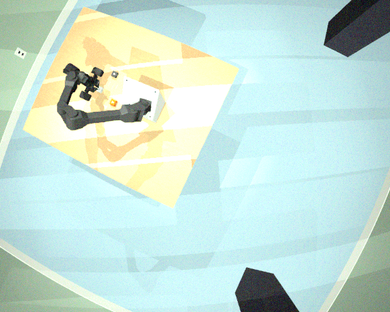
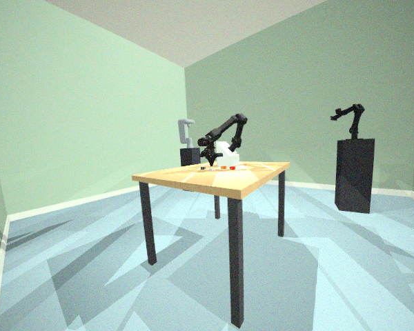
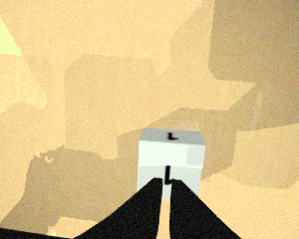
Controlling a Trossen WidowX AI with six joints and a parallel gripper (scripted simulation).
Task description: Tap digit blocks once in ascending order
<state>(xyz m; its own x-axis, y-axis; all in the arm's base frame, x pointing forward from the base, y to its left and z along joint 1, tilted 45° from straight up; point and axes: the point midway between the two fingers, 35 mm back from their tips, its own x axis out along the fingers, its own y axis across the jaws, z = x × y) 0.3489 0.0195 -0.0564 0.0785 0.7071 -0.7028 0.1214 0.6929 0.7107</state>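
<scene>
Now: gripper tip 20 mm above the white block. The rest, counted from my gripper tip: dark grey block 60 mm behind, 110 mm to the right, 20 mm below; then red block 90 mm behind, 140 mm to the left, 20 mm below; then orange block 110 mm behind, 50 mm to the left, 20 mm below.
</scene>
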